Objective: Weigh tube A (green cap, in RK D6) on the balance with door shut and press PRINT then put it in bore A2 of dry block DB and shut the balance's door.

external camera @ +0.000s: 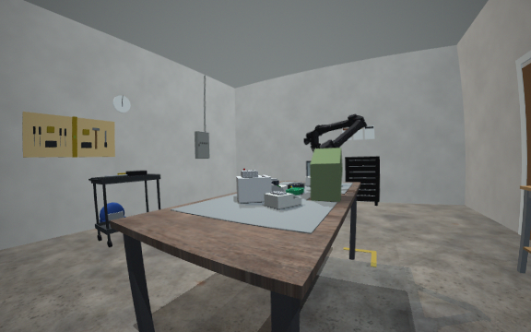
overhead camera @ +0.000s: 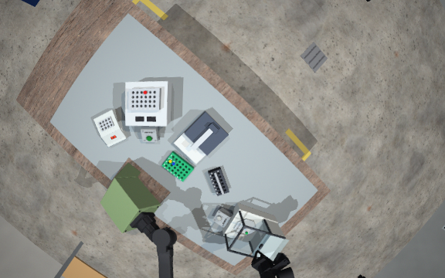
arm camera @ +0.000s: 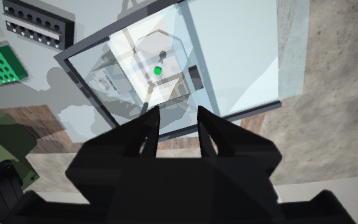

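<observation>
The green-capped tube is 10 mm behind my hand, 40 mm to the left of it and 170 mm below it. From my hand the other things lie so: sliding door (20 mm ahead, 50 mm to the right, 60 mm below); white print key (60 mm behind, 180 mm to the left, 210 mm below); balance pan (10 mm behind, 40 mm to the left, 200 mm below).
</observation>
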